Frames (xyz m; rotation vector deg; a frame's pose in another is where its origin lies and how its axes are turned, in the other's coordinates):
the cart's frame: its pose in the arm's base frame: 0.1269 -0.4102 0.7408 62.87 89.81 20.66
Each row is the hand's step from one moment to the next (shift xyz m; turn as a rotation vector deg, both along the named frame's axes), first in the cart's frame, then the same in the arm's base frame.
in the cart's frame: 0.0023 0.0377 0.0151 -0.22 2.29 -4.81
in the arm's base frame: 0.0305 0.0165 0.0212 -3.28 2.55 3.34
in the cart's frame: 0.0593 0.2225 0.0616 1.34 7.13 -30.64
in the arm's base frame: 0.1586 0.1427 0.1063 -24.03 14.57 14.20
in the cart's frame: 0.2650 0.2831 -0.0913 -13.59 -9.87 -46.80
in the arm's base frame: 0.0632 0.3862 0.0748 -47.05 -0.90 16.05
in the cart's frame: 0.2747 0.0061 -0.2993 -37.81 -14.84 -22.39
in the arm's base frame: -0.2457 0.3168 -0.0661 -29.14 -30.50 19.29
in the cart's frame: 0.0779 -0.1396 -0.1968 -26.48 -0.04 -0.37
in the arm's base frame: -0.2328 0.0524 -0.0858 -2.12 -20.89 16.14
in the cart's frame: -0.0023 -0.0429 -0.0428 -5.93 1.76 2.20
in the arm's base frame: -0.0575 -0.0104 -0.0161 2.35 -4.49 4.17
